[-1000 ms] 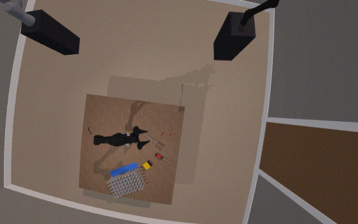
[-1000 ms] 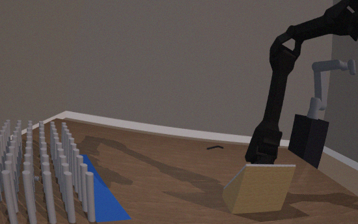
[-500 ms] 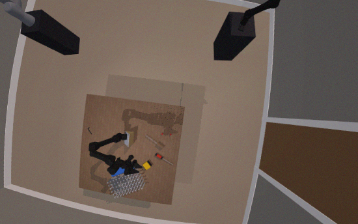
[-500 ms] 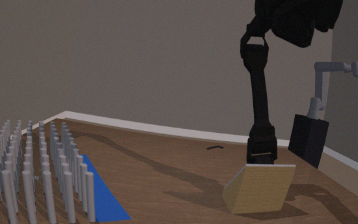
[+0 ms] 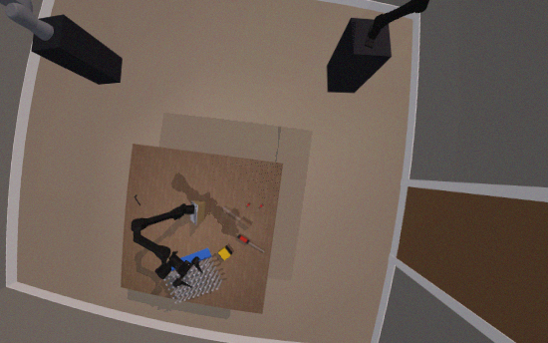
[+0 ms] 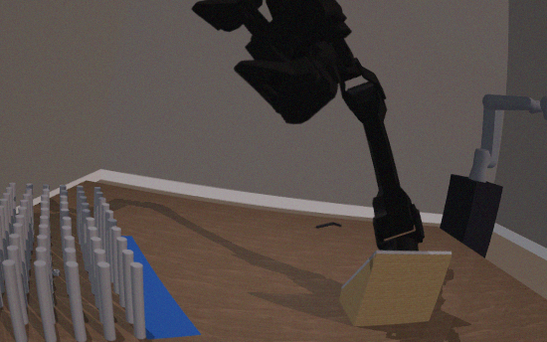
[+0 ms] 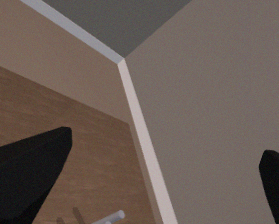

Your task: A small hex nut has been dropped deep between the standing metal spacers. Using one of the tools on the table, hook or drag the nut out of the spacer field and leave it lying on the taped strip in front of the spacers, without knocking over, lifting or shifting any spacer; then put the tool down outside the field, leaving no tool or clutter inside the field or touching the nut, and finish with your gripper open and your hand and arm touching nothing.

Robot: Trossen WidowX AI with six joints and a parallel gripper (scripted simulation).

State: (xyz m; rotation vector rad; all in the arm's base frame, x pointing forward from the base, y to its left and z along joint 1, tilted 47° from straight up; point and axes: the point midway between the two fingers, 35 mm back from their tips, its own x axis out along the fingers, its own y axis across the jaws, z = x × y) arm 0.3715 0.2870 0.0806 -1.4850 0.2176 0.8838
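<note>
The wooden-handled rod tool is 310 mm behind my gripper tip, 150 mm to the left of it and 350 mm below it. From my gripper tip the other things lie so: yellow block 70 mm to the left, 340 mm below; then small hex nut 230 mm ahead, 190 mm to the right, 360 mm below; then blue taped strip 80 mm ahead, 250 mm to the right, 370 mm below.
</note>
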